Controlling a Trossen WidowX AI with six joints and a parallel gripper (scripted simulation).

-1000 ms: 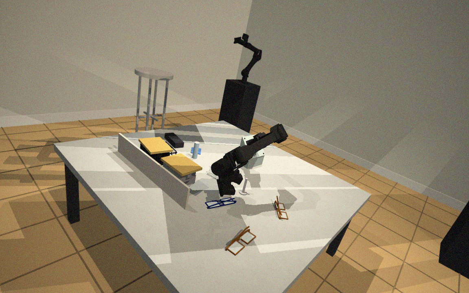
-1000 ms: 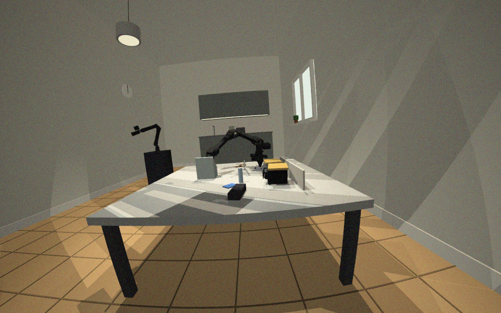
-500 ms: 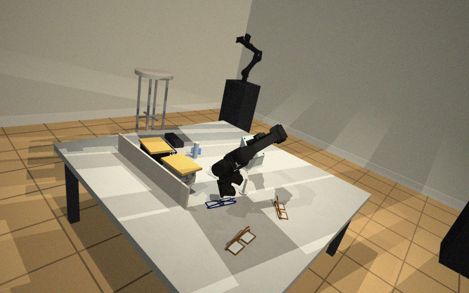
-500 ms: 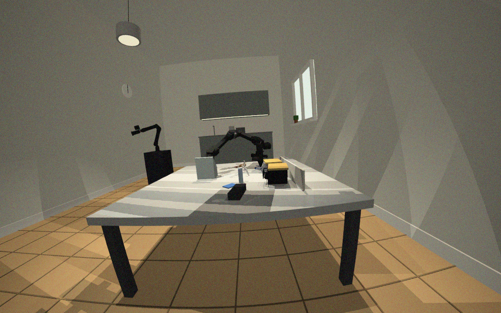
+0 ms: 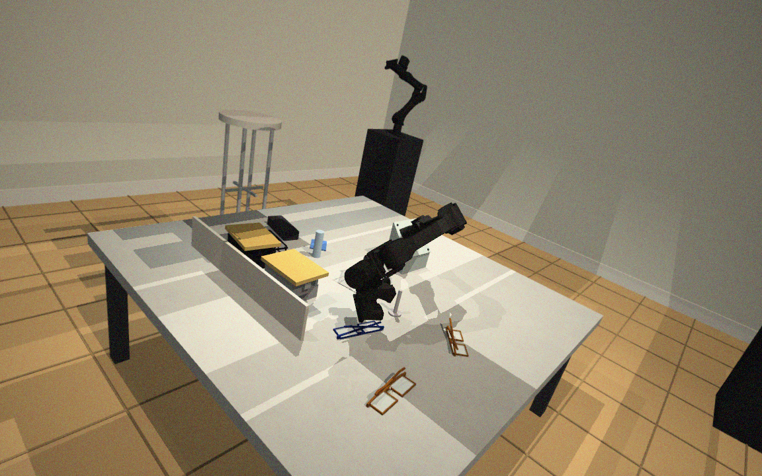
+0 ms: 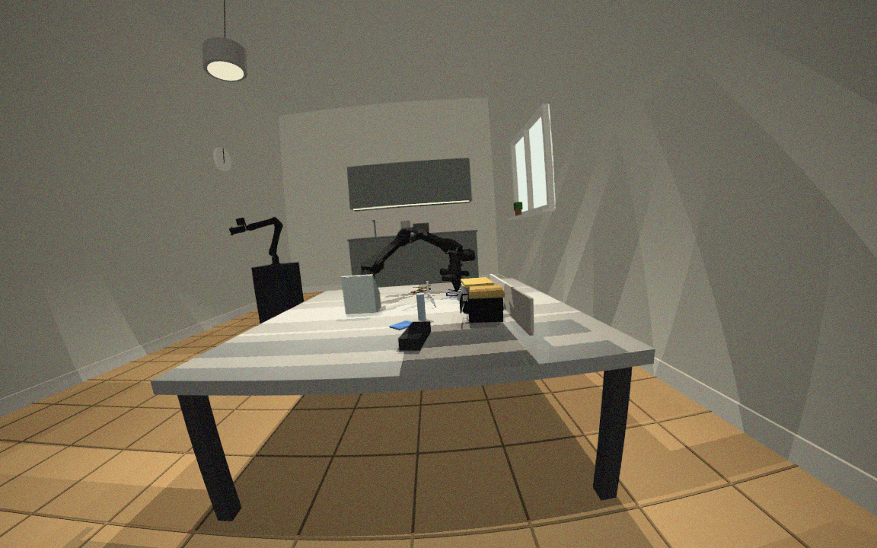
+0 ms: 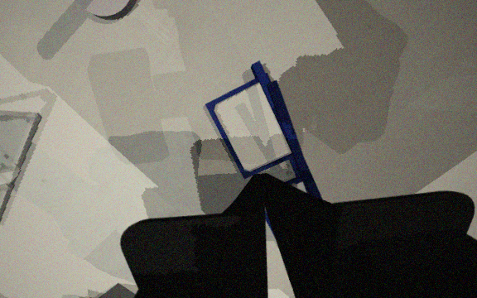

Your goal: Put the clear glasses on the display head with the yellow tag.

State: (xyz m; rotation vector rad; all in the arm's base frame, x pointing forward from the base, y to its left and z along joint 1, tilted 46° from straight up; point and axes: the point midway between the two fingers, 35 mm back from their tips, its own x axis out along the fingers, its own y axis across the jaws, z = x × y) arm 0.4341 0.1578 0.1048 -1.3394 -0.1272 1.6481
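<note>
Now: the grey post 15 cm behind my gripper tip and 1 cm to the left of it. The rest, counted from my gripper tip: grey wall panel: 16 cm ahead, 35 cm to the right, 3 cm above; then blue card: 25 cm behind, 46 cm to the right, 2 cm below; then head: 3 cm ahead, 45 cm to the right, 4 cm above.
</note>
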